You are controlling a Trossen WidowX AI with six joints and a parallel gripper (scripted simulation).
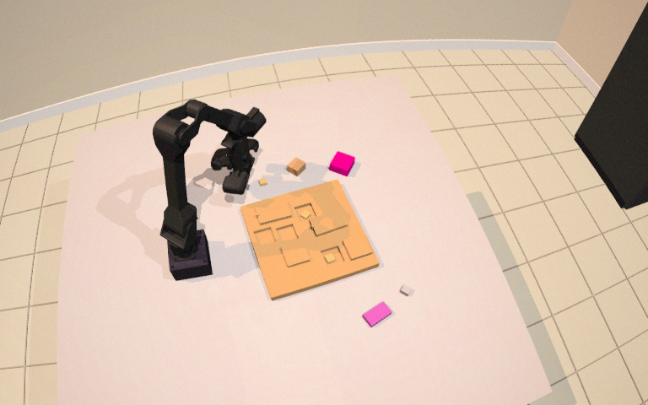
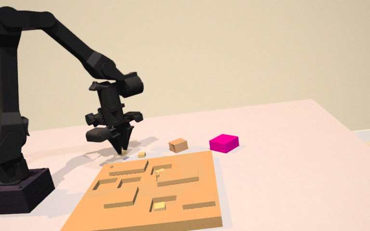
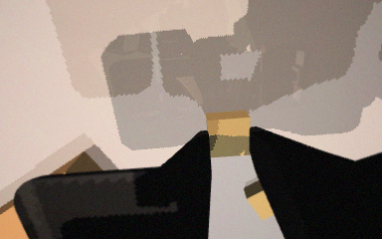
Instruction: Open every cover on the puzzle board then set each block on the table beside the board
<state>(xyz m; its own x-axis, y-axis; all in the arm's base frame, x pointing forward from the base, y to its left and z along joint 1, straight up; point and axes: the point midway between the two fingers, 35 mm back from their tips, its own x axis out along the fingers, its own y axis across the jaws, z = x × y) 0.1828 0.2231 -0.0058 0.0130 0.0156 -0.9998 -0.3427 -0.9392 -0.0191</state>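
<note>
My gripper tip is 160 mm short of the orange block, 40 mm to the right of it and 10 mm above it. Also, from my gripper tip: flat pink piece 470 mm to the right, 280 mm ahead, 10 mm below; magenta block 300 mm ahead, 20 mm to the left, 10 mm below; grey block 420 mm to the right, 370 mm ahead, 10 mm below.
</note>
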